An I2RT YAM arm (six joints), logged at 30 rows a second.
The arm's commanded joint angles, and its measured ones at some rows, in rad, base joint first. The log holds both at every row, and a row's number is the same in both.
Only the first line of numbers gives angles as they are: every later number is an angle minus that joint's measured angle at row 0.
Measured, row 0:
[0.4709, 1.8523, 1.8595, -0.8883, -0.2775, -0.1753]
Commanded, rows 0 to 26:
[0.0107, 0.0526, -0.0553, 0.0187, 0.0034, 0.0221]
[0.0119, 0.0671, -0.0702, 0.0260, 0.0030, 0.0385]
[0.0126, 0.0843, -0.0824, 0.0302, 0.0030, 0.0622]
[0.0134, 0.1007, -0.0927, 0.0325, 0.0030, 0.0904]
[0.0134, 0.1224, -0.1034, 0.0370, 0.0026, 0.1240]
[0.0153, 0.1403, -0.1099, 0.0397, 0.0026, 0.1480]
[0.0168, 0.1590, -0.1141, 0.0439, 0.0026, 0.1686]
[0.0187, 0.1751, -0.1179, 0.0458, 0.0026, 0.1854]
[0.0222, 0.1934, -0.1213, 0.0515, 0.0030, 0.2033]
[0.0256, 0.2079, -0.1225, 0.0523, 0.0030, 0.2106]
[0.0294, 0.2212, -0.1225, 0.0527, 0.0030, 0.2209]
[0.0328, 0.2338, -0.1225, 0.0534, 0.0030, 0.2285]
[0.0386, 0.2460, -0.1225, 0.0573, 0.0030, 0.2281]
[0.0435, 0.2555, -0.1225, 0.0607, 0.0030, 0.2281]
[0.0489, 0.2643, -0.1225, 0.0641, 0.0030, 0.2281]
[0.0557, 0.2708, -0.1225, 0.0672, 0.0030, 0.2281]
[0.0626, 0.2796, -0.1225, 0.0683, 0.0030, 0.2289]
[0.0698, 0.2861, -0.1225, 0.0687, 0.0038, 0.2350]
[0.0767, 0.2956, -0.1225, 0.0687, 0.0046, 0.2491]
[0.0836, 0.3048, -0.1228, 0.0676, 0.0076, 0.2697]
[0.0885, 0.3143, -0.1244, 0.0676, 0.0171, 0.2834]
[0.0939, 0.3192, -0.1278, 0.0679, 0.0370, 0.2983]
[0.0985, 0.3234, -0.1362, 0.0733, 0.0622, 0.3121]
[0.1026, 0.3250, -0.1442, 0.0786, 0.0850, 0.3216]
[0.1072, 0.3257, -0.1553, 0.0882, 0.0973, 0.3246]
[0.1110, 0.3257, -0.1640, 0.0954, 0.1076, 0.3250]
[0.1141, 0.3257, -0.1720, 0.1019, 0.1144, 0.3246]
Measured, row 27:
[0.1030, 0.3002, -0.1339, 0.0946, 0.0622, 0.2861]
